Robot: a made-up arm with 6 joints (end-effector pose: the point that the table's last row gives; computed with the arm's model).
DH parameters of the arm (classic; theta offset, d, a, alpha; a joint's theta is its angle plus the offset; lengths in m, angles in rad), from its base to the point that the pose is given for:
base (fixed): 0 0.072 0 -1.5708
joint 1: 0 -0.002 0.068 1.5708
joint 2: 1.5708 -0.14 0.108 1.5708
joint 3: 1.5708 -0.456 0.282 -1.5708
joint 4: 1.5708 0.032 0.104 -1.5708
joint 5: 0 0.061 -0.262 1.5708
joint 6: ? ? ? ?
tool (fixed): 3.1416 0.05 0 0
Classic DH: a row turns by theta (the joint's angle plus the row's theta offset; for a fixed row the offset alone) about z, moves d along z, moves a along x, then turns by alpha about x.
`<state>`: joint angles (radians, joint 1 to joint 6).
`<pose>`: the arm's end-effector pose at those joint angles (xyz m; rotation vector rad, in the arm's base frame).
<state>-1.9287 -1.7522 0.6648 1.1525 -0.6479 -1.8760</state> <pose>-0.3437 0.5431 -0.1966 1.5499 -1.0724 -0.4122</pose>
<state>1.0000 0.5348 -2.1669 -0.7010 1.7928 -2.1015</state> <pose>-0.6736 0.4401 0.8008 -0.3160 0.3631 -1.5108</pose>
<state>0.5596 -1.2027 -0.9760 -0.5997 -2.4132 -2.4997</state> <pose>0.3705 0.9485 -0.4470 0.2582 -2.0477 -1.3080</pose>
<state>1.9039 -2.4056 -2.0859 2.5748 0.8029 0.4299</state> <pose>-0.2505 -0.2083 -0.3116 -0.7903 0.9579 0.9013</pose>
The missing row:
joint 6: 0 0.228 0.294 1.5708
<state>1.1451 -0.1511 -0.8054 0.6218 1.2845 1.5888</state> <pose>-0.2017 -0.1483 0.4425 -1.1681 -1.3533 0.1422</pose>
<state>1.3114 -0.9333 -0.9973 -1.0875 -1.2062 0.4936</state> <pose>-0.0031 0.5188 0.2244 0.0316 2.0429 -0.6014</pose>
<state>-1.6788 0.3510 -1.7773 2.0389 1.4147 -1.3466</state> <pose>-0.1293 -0.1030 -0.4105 -0.9482 -1.8080 0.4343</pose>
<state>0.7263 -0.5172 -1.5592 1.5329 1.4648 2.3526</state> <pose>0.2086 0.1548 0.3510 0.5248 2.9923 -0.6865</pose>
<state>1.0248 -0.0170 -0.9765 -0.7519 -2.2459 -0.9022</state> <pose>-0.1838 0.5805 0.2427 -0.4275 -2.1008 -1.8856</pose>
